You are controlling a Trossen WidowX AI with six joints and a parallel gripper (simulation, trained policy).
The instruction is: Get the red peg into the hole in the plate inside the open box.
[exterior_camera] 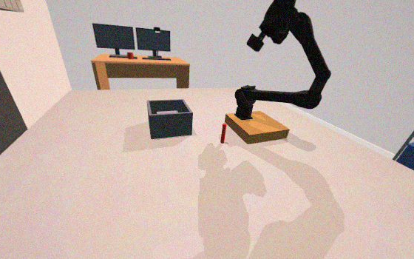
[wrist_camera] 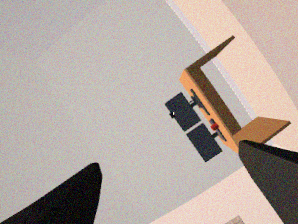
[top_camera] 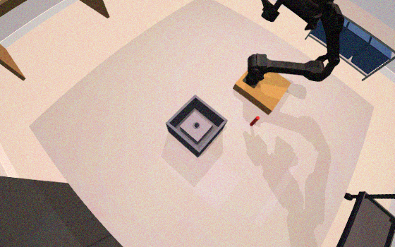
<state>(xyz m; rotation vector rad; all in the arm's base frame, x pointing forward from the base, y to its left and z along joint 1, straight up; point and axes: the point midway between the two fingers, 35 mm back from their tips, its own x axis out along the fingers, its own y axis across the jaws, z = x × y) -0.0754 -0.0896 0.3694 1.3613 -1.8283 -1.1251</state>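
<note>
The red peg is 37 cm below my gripper tip, 25 cm ahead of it and 24 cm to the left of it. Also, from my gripper tip: plate: 42 cm ahead, 37 cm below, 6 cm to the left; then grey box: 42 cm ahead, 39 cm below, 6 cm to the left.
</note>
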